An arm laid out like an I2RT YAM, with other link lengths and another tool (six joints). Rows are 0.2 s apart.
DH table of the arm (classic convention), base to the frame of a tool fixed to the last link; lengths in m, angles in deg. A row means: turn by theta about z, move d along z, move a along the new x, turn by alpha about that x. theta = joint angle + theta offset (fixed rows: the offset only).
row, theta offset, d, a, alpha
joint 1, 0, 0.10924, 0.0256, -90
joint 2, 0, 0, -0.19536, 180
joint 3, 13.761, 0, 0.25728, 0
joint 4, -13.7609, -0.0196, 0.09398, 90
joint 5, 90, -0.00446, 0, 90
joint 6, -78.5, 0.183, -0.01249, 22.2
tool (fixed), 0, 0.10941, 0, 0
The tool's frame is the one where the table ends.
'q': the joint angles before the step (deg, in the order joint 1, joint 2, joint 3, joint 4, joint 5, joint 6). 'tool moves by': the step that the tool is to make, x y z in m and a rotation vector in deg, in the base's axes. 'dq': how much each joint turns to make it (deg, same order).
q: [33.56, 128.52, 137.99, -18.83, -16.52, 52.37]
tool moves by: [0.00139, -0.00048, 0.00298, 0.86, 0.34, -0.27]
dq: [-0.01, 0.05, -0.02, 0.54, 0.11, 0.97]
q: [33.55, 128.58, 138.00, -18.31, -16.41, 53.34]
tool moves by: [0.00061, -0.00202, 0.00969, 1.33, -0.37, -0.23]
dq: [-0.13, -0.55, -0.59, 1.35, -0.03, 0.95]
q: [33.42, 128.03, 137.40, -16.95, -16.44, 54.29]
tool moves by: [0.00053, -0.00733, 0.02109, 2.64, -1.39, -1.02]
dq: [-0.19, -2.70, -3.72, 4.08, 0.68, 1.58]
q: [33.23, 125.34, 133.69, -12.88, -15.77, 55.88]
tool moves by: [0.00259, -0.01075, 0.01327, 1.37, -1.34, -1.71]
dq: [-0.28, -2.93, -4.15, 3.23, 1.40, 0.52]
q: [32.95, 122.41, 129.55, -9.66, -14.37, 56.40]
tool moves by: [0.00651, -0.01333, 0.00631, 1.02, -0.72, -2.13]
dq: [-0.55, -2.46, -3.97, 2.79, 1.56, 0.54]
